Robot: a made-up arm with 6 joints.
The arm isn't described. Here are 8 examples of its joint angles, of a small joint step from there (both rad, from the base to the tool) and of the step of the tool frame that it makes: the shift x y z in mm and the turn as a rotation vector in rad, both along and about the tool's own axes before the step.
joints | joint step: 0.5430 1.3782 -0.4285 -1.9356 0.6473 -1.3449 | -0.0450 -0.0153 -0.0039 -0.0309 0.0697 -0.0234
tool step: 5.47 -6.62 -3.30 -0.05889 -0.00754 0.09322
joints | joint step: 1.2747 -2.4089 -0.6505 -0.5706 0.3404 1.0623 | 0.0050 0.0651 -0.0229 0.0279 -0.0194 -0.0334
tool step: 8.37 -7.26 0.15 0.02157 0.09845 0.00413
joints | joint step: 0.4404 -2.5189 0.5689 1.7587 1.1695 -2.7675 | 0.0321 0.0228 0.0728 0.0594 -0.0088 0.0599
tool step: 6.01 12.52 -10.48 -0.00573 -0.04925 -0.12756
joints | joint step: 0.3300 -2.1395 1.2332 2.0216 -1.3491 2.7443 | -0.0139 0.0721 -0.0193 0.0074 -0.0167 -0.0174
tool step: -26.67 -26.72 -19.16 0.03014 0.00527 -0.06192
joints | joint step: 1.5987 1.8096 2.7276 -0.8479 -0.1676 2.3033 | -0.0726 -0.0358 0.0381 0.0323 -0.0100 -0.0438
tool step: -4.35 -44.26 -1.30 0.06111 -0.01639 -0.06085
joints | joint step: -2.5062 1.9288 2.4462 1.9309 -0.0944 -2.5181 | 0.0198 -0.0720 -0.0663 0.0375 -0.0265 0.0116
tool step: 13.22 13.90 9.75 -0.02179 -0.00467 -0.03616
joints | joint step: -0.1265 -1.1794 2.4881 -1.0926 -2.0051 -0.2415 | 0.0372 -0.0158 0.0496 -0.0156 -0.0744 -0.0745
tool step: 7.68 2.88 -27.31 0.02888 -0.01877 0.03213
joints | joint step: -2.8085 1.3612 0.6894 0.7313 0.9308 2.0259 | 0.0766 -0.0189 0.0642 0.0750 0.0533 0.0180
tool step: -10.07 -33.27 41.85 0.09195 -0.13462 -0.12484
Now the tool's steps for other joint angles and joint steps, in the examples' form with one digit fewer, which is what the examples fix.
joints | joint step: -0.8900 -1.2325 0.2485 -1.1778 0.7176 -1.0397 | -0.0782 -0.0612 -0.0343 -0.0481 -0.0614 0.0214
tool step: 11.5 -2.1 -19.9 0.0518 0.0225 -0.0343
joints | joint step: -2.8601 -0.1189 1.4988 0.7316 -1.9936 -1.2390 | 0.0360 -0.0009 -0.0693 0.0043 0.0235 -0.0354
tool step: 16.9 5.0 14.1 0.0266 -0.0035 -0.0228
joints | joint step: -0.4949 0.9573 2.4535 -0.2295 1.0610 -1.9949 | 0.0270 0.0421 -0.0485 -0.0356 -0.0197 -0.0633
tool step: -10.5 0.2 -42.6 -0.0282 -0.1278 0.0686
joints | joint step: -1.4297 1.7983 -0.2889 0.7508 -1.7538 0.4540 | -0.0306 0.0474 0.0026 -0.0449 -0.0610 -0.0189
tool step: -16.4 10.0 15.2 -0.0229 0.1050 -0.0233
